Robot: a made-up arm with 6 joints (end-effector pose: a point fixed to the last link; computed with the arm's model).
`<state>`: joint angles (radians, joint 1 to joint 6).
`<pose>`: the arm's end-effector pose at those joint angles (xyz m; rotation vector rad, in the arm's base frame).
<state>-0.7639 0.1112 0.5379 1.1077 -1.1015 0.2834</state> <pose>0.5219 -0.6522 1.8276 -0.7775 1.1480 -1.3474</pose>
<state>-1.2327 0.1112 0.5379 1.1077 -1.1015 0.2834</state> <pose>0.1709 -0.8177 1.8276 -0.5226 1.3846 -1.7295</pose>
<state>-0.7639 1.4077 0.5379 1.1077 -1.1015 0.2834</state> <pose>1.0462 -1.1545 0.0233 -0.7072 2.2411 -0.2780</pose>
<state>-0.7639 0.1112 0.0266 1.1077 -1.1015 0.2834</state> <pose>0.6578 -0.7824 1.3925 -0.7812 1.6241 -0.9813</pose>
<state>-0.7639 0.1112 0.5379 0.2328 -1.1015 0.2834</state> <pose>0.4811 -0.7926 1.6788 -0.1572 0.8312 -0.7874</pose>
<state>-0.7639 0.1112 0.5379 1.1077 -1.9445 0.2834</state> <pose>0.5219 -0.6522 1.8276 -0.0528 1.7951 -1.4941</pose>
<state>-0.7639 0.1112 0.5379 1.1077 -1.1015 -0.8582</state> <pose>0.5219 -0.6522 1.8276 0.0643 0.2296 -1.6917</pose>
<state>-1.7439 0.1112 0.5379 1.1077 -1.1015 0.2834</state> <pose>-0.2510 -0.7968 1.8276 -0.1706 1.6138 -2.1264</pose>
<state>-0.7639 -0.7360 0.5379 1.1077 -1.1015 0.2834</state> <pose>-0.4278 0.2575 1.9814 -0.6881 0.2673 -1.7849</pose>
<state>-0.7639 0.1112 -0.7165 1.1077 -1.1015 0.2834</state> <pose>0.5511 -0.6802 0.7280 -0.7138 2.2123 -0.3199</pose>
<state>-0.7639 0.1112 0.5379 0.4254 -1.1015 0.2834</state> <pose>0.4783 -0.7687 1.7196 -0.2880 0.9066 -0.9129</pose>
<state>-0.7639 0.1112 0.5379 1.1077 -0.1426 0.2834</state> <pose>0.5219 -0.6522 1.8276 -1.3894 0.3170 -0.9909</pose>
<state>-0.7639 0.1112 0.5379 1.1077 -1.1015 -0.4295</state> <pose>0.5219 -0.6522 1.8276 -0.2546 0.5863 -1.6099</pose>
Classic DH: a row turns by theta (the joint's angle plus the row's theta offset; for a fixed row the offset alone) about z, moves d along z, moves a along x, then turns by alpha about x. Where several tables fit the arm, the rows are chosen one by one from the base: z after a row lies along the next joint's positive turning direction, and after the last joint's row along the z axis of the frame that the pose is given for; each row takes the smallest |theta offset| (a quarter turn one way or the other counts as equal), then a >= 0, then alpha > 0; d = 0 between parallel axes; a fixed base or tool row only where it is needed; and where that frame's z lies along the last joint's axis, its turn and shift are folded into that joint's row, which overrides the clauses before.
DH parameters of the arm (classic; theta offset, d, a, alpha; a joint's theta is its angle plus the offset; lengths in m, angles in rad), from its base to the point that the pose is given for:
joint 1: 0 0.4462 0 -1.5708
joint 2: -1.5708 0 0.8088 3.1416
joint 3: 0 0 0 -1.5708
joint 4: 0 -0.9112 0 1.5708
joint 5: 0 0.2462 0 -1.5708
joint 6: 1.5708 0 0 1.5708
tool (fixed): -1.5708 0 0 0

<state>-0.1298 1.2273 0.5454 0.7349 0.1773 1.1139</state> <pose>1.5362 -0.3847 0.2725 -1.7219 0.3865 0.4874</pose>
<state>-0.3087 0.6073 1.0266 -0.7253 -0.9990 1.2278</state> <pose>1.2400 -0.5888 1.3322 -0.5723 0.2660 0.4143</pose>
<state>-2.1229 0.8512 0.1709 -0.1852 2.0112 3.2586</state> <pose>-0.8816 -0.9698 0.3709 0.6454 -1.7686 0.6520</pose>
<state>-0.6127 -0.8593 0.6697 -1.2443 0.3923 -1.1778</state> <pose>-0.3248 0.1318 1.8750 1.3849 -1.4952 1.5054</pose>
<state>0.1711 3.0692 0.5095 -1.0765 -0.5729 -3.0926</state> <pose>-0.7900 -0.2550 -0.6802 -0.1271 1.1321 2.4809</pose>
